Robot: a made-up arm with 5 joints. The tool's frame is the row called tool. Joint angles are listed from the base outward.
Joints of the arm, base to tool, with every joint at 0 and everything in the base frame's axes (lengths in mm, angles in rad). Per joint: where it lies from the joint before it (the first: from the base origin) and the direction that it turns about. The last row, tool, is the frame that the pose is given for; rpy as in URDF.
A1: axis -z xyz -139.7 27 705.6
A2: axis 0.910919 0.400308 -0.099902 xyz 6.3 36.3 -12
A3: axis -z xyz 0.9 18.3 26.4
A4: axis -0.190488 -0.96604 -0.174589 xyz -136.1 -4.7 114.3
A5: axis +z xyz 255.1 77.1 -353
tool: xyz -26.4 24.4 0 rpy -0.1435 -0.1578 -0.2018
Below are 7 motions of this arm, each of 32 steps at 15 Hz.
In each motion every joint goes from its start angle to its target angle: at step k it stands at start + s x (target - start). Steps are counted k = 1, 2, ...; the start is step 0. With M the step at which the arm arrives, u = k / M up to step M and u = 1 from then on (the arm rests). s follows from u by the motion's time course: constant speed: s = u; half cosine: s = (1 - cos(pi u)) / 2; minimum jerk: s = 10 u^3 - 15 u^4 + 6 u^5.
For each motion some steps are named. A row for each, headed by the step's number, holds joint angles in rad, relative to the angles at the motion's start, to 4 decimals.
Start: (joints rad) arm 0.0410 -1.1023 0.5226 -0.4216 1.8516
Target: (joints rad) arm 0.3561 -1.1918 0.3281 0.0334 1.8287
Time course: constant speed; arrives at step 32
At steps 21, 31, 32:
21: 0.2068 -0.0587 -0.1276 0.2986 -0.0150
31: 0.3053 -0.0867 -0.1884 0.4408 -0.0222
32: 0.3151 -0.0895 -0.1945 0.4550 -0.0229

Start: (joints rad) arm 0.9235 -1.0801 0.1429 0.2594 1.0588
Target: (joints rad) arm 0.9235 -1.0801 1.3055 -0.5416 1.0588
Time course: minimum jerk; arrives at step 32
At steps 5, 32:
5: 0.0000 0.0000 0.0346 -0.0238 0.0000
32: 0.0000 0.0000 1.1626 -0.8010 0.0000

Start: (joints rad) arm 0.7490 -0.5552 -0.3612 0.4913 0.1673
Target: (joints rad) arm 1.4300 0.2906 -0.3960 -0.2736 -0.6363
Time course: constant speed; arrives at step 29
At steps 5, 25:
5: 0.1174 0.1458 -0.0060 -0.1319 -0.1386
25: 0.5871 0.7291 -0.0300 -0.6594 -0.6928

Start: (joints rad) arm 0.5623 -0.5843 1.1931 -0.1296 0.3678
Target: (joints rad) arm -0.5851 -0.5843 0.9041 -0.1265 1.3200
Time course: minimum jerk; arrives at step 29
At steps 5, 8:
5: -0.0446 0.0000 -0.0112 0.0001 0.0371
8: -0.1522 0.0000 -0.0383 0.0004 0.1263

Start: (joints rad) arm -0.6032 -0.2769 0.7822 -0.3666 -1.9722
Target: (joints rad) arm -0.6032 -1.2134 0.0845 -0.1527 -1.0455
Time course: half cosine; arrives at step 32
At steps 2, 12, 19, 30, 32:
2: 0.0000 -0.0090 -0.0067 0.0021 0.0089
12: 0.0000 -0.2891 -0.2154 0.0660 0.2860
19: 0.0000 -0.6042 -0.4501 0.1380 0.5979
30: 0.0000 -0.9275 -0.6910 0.2118 0.9178
32: 0.0000 -0.9365 -0.6977 0.2139 0.9267

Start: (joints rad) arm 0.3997 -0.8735 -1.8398 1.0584 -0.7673
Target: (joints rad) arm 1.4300 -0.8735 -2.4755 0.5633 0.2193
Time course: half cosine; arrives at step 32
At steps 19, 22, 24, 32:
19: 0.6647 0.0000 -0.4101 -0.3194 0.6365
22: 0.8014 0.0000 -0.4944 -0.3851 0.7674
24: 0.8794 0.0000 -0.5426 -0.4226 0.8421
32: 1.0303 0.0000 -0.6357 -0.4951 0.9866

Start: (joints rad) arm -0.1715 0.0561 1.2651 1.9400 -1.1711
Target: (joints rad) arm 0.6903 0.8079 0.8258 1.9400 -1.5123
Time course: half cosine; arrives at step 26
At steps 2, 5, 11, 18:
2: 0.0125 0.0109 -0.0064 0.0000 -0.0050
5: 0.0763 0.0665 -0.0389 0.0000 -0.0302
11: 0.3278 0.2859 -0.1671 0.0000 -0.1298
18: 0.6757 0.5894 -0.3444 0.0000 -0.2675

